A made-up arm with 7 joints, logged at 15 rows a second.
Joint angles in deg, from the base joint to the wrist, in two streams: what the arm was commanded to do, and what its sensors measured. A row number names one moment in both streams.
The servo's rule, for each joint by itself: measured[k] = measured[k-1] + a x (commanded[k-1-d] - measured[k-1]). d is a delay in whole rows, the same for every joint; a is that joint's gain. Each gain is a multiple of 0.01, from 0.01 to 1. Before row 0 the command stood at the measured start. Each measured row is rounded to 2 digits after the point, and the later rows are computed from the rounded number. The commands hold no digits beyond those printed.
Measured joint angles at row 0:
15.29, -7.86, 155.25, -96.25, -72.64, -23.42, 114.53
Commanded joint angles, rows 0 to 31:
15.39, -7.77, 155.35, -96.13, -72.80, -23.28, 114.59
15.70, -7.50, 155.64, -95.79, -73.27, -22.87, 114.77
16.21, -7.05, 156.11, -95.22, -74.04, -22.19, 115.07
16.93, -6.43, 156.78, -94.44, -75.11, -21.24, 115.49
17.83, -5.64, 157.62, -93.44, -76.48, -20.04, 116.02
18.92, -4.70, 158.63, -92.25, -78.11, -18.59, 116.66
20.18, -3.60, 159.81, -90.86, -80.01, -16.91, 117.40
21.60, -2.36, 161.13, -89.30, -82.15, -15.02, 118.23
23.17, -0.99, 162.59, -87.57, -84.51, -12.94, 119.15
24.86, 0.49, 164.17, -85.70, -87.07, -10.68, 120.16
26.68, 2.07, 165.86, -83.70, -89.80, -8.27, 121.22
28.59, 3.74, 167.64, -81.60, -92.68, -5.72, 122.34
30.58, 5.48, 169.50, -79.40, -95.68, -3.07, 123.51
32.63, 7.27, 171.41, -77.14, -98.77, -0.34, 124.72
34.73, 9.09, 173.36, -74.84, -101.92, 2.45, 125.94
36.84, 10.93, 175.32, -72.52, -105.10, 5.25, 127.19
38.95, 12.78, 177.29, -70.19, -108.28, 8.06, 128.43
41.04, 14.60, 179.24, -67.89, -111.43, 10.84, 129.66
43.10, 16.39, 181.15, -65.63, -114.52, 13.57, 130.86
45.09, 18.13, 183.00, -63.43, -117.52, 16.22, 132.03
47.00, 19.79, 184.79, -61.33, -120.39, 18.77, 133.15
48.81, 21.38, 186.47, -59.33, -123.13, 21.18, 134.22
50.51, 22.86, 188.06, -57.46, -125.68, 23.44, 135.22
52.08, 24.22, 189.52, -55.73, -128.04, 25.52, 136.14
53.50, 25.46, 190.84, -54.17, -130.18, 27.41, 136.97
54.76, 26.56, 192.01, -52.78, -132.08, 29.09, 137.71
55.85, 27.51, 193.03, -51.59, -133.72, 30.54, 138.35
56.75, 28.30, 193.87, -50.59, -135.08, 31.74, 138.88
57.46, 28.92, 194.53, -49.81, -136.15, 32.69, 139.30
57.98, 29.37, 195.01, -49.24, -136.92, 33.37, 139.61
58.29, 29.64, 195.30, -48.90, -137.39, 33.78, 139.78
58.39, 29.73, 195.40, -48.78, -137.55, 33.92, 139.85
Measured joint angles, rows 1 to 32:
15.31, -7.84, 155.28, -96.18, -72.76, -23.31, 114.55
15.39, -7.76, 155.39, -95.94, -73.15, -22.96, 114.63
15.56, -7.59, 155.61, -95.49, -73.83, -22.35, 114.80
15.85, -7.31, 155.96, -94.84, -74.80, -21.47, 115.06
16.27, -6.91, 156.46, -93.97, -76.08, -20.34, 115.42
16.83, -6.38, 157.11, -92.90, -77.62, -18.96, 115.89
17.53, -5.71, 157.92, -91.64, -79.44, -17.34, 116.46
18.38, -4.91, 158.88, -90.19, -81.50, -15.51, 117.13
19.39, -3.97, 159.99, -88.57, -83.79, -13.48, 117.90
20.54, -2.90, 161.24, -86.79, -86.28, -11.27, 118.76
21.83, -1.71, 162.63, -84.87, -88.96, -8.90, 119.69
23.25, -0.40, 164.13, -82.84, -91.79, -6.39, 120.70
24.79, 1.01, 165.74, -80.71, -94.75, -3.77, 121.77
26.44, 2.51, 167.44, -78.50, -97.81, -1.06, 122.89
28.18, 4.09, 169.22, -76.23, -100.93, 1.71, 124.05
30.00, 5.73, 171.05, -73.93, -104.10, 4.51, 125.24
31.88, 7.42, 172.92, -71.61, -107.28, 7.31, 126.45
33.80, 9.14, 174.82, -69.30, -110.43, 10.10, 127.67
35.75, 10.88, 176.72, -67.02, -113.54, 12.84, 128.88
37.71, 12.62, 178.60, -64.79, -116.56, 15.51, 130.08
39.66, 14.34, 180.46, -62.64, -119.47, 18.09, 131.25
41.58, 16.03, 182.26, -60.59, -122.25, 20.53, 132.38
43.46, 17.67, 184.00, -58.65, -124.86, 22.83, 133.46
45.27, 19.24, 185.66, -56.84, -127.28, 24.96, 134.48
47.00, 20.73, 187.21, -55.18, -129.48, 26.90, 135.43
48.63, 22.13, 188.65, -53.69, -131.46, 28.63, 136.30
50.15, 23.42, 189.96, -52.39, -133.18, 30.14, 137.08
51.54, 24.59, 191.13, -51.27, -134.62, 31.40, 137.76
52.78, 25.63, 192.15, -50.36, -135.78, 32.42, 138.35
53.87, 26.53, 193.01, -49.67, -136.65, 33.17, 138.83
54.80, 27.28, 193.70, -49.19, -137.21, 33.65, 139.19
55.55, 27.87, 194.21, -48.94, -137.47, 33.86, 139.44
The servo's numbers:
d 0
a 0.21 0.24 0.30 0.62 0.76 0.79 0.38

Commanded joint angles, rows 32 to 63:
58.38, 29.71, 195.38, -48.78, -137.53, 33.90, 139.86
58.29, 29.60, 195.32, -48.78, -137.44, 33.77, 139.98
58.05, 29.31, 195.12, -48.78, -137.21, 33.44, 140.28
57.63, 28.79, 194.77, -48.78, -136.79, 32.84, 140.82
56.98, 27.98, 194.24, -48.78, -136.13, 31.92, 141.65
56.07, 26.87, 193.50, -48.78, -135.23, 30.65, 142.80
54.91, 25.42, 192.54, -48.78, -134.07, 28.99, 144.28
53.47, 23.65, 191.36, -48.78, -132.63, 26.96, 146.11
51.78, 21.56, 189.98, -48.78, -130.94, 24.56, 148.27
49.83, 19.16, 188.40, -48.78, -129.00, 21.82, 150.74
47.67, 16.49, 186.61, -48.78, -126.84, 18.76, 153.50
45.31, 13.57, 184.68, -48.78, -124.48, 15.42, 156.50
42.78, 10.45, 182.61, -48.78, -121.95, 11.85, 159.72
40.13, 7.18, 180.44, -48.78, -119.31, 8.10, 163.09
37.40, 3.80, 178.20, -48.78, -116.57, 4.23, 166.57
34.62, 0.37, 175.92, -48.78, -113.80, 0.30, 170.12
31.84, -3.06, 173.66, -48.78, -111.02, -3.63, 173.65
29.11, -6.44, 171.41, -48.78, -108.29, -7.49, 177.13
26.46, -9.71, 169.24, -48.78, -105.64, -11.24, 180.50
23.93, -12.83, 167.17, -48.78, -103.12, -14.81, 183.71
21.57, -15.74, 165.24, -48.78, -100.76, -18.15, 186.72
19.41, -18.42, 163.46, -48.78, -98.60, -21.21, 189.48
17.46, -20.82, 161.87, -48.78, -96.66, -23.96, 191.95
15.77, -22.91, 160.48, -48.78, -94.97, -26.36, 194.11
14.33, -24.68, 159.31, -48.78, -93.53, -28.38, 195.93
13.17, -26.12, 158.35, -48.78, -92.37, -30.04, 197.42
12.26, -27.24, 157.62, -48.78, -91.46, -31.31, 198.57
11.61, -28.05, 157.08, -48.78, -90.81, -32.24, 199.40
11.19, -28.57, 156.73, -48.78, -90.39, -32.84, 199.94
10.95, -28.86, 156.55, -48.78, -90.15, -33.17, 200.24
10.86, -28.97, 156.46, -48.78, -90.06, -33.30, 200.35
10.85, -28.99, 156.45, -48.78, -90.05, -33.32, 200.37
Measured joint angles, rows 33 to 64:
56.14, 28.31, 194.56, -48.84, -137.52, 33.89, 139.60
56.59, 28.62, 194.79, -48.80, -137.46, 33.80, 139.74
56.90, 28.79, 194.89, -48.79, -137.27, 33.52, 139.95
57.05, 28.79, 194.85, -48.78, -136.91, 32.98, 140.28
57.04, 28.60, 194.67, -48.78, -136.32, 32.14, 140.80
56.84, 28.18, 194.32, -48.78, -135.49, 30.96, 141.56
56.43, 27.52, 193.79, -48.78, -134.41, 29.40, 142.59
55.81, 26.59, 193.06, -48.78, -133.06, 27.47, 143.93
54.96, 25.38, 192.14, -48.78, -131.45, 25.17, 145.58
53.88, 23.89, 191.02, -48.78, -129.59, 22.52, 147.54
52.58, 22.11, 189.70, -48.78, -127.50, 19.55, 149.80
51.05, 20.06, 188.19, -48.78, -125.20, 16.29, 152.35
49.31, 17.75, 186.52, -48.78, -122.73, 12.78, 155.15
47.38, 15.21, 184.70, -48.78, -120.13, 9.08, 158.17
45.28, 12.47, 182.75, -48.78, -117.42, 5.25, 161.36
43.04, 9.57, 180.70, -48.78, -114.67, 1.34, 164.69
40.69, 6.54, 178.59, -48.78, -111.90, -2.59, 168.09
38.26, 3.42, 176.44, -48.78, -109.16, -6.46, 171.53
35.78, 0.27, 174.28, -48.78, -106.48, -10.24, 174.94
33.29, -2.87, 172.15, -48.78, -103.93, -13.85, 178.27
30.83, -5.96, 170.08, -48.78, -101.52, -17.25, 181.48
28.43, -8.95, 168.09, -48.78, -99.30, -20.38, 184.52
26.13, -11.80, 166.22, -48.78, -97.29, -23.21, 187.34
23.95, -14.47, 164.50, -48.78, -95.53, -25.70, 189.91
21.93, -16.92, 162.94, -48.78, -94.01, -27.82, 192.20
20.09, -19.13, 161.56, -48.78, -92.76, -29.57, 194.18
18.45, -21.08, 160.38, -48.78, -91.77, -30.94, 195.85
17.01, -22.75, 159.39, -48.78, -91.04, -31.97, 197.20
15.79, -24.15, 158.59, -48.78, -90.55, -32.66, 198.24
14.77, -25.28, 157.98, -48.78, -90.25, -33.06, 199.00
13.95, -26.17, 157.52, -48.78, -90.11, -33.25, 199.51
13.30, -26.85, 157.20, -48.78, -90.06, -33.31, 199.84

